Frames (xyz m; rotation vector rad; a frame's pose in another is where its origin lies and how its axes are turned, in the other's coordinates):
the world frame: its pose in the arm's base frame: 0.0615 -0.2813 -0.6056 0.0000 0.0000 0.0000
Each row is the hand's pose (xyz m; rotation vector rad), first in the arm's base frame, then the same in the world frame.
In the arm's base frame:
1: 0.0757 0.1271 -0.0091 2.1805 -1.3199 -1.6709
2: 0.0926 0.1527 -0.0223 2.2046 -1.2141 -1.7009
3: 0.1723 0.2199 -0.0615 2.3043 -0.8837 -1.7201
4: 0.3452 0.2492 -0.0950 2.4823 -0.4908 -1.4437
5: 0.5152 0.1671 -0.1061 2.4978 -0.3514 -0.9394
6: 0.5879 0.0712 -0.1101 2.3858 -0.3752 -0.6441
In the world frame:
1: 0.0142 0.4084 0.5965 2.1805 -1.3199 -1.6709
2: 0.0311 0.4340 0.5833 2.2046 -1.2141 -1.7009
3: 0.1108 0.5012 0.5441 2.3043 -0.8837 -1.7201
4: 0.2837 0.5305 0.5106 2.4823 -0.4908 -1.4437
5: 0.4537 0.4484 0.4995 2.4978 -0.3514 -0.9394
6: 0.5264 0.3525 0.4955 2.3858 -0.3752 -0.6441

